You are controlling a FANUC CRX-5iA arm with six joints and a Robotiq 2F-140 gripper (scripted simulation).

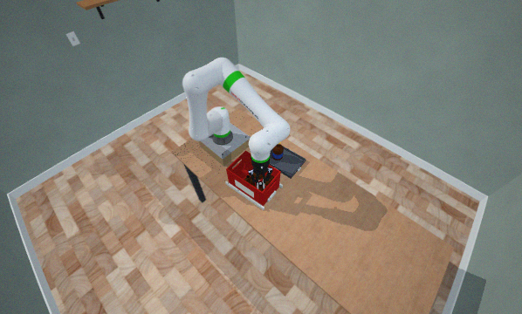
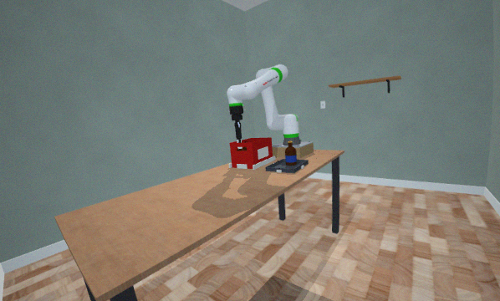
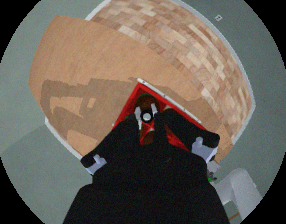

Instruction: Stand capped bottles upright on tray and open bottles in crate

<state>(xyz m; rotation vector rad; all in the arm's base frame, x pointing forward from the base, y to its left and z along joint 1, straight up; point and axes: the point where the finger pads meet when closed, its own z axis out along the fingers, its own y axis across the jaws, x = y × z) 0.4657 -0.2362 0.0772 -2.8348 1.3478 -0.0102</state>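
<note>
The crate lies 80 mm below my hand, 80 mm behind it and 50 mm to the left of it. The rest, counted from my hand: dark tray: 340 mm to the left, 150 mm below, 10 mm behind; then capped brown bottle: 340 mm to the left, 80 mm below, 70 mm behind.
</note>
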